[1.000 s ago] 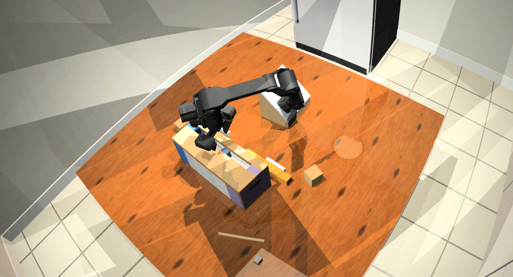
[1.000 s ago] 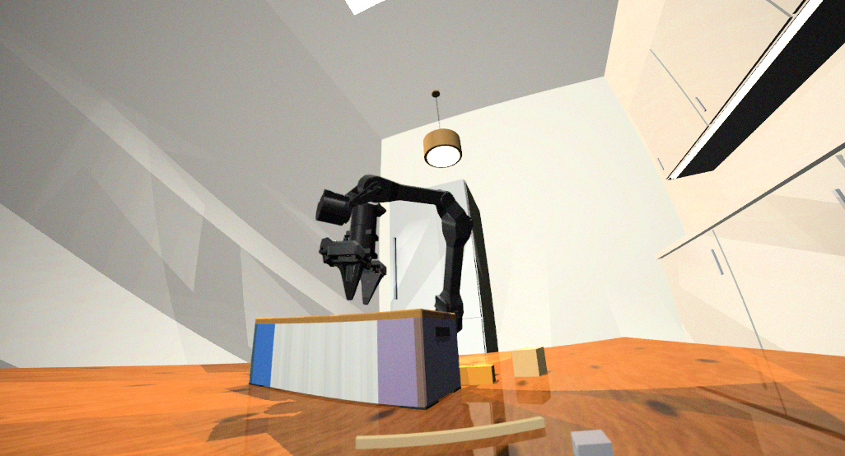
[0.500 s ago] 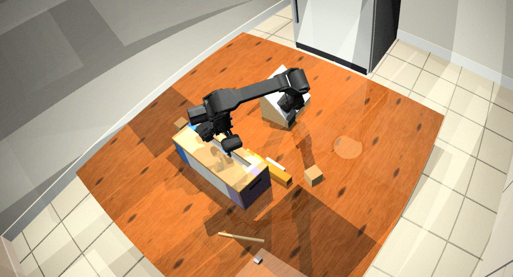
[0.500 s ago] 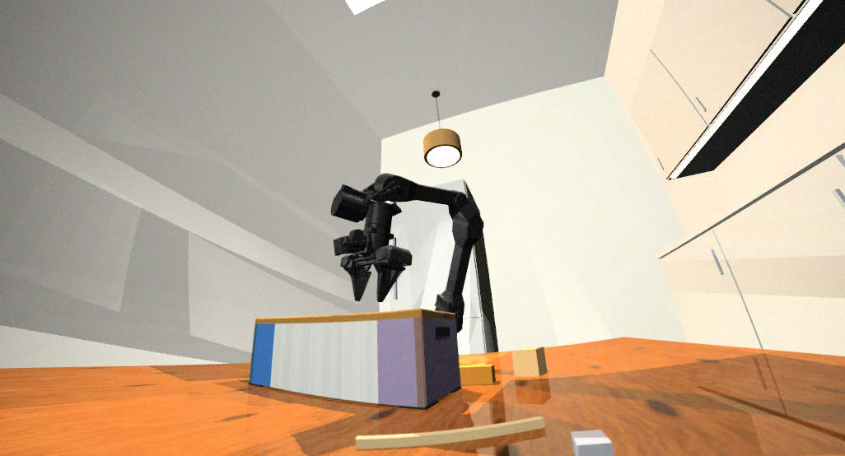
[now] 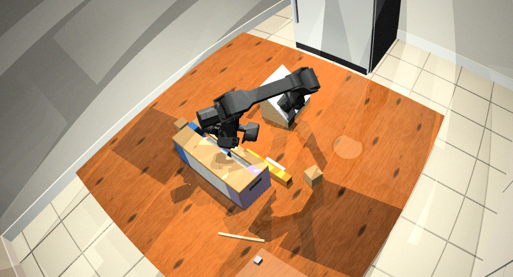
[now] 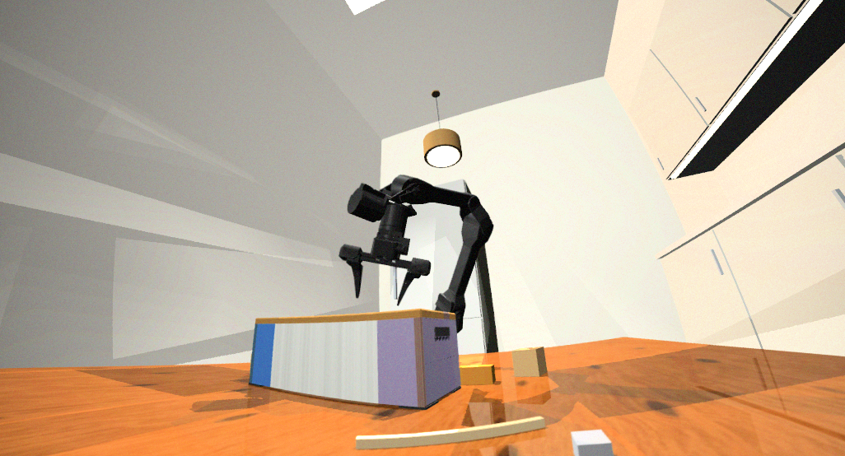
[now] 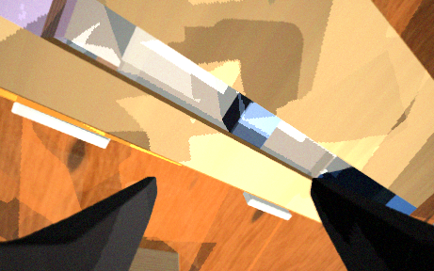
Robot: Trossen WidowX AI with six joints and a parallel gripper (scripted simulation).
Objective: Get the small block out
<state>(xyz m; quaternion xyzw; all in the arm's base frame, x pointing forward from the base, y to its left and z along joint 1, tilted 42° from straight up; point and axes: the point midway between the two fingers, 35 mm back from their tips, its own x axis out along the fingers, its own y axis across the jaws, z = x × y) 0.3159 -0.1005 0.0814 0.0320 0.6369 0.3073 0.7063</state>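
My gripper tip is now 8 cm above the blue block, 3 cm to the left of it and 2 cm short of it. From my gripper tip the other things lie so: box 10 cm below, 4 cm to the right, 1 cm ahead; yellow bar 15 cm below, 10 cm to the left, 5 cm behind; thin stick 25 cm ahead, 19 cm to the left, 16 cm below.
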